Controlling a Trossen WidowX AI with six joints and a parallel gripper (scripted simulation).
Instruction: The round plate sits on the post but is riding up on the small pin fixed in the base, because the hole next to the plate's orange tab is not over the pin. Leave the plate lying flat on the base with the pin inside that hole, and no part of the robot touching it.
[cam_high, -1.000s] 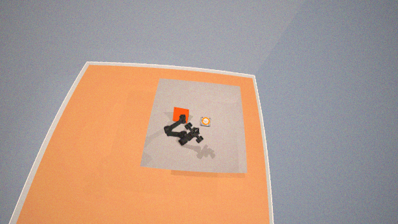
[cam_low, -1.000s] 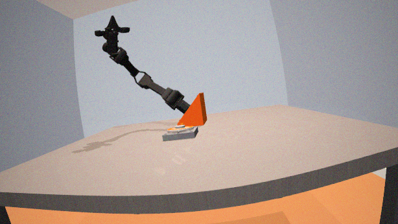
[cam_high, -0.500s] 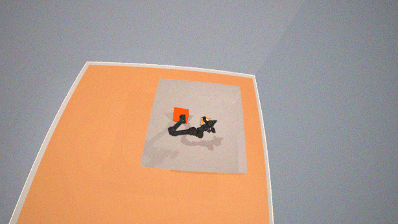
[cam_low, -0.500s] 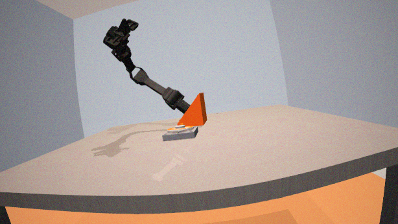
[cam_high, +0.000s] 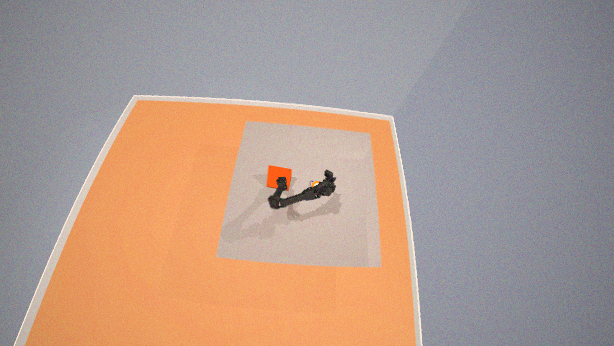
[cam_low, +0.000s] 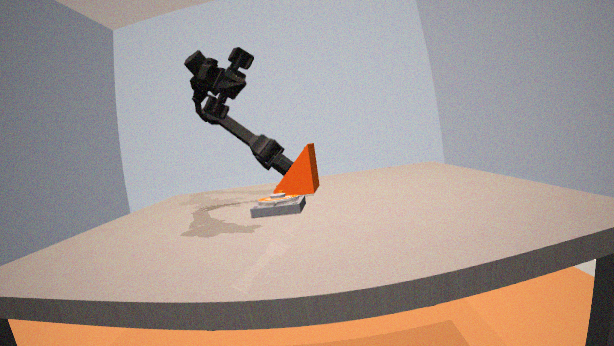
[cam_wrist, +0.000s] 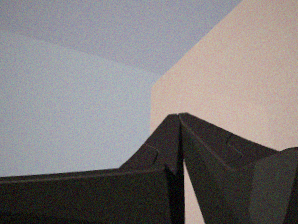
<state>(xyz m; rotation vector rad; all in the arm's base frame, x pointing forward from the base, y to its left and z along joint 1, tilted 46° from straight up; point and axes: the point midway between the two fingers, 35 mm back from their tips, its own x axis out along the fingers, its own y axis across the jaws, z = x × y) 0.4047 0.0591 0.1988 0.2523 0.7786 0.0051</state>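
My gripper tip is now 300 mm above the base, 90 mm past it and 40 mm to the right of it.
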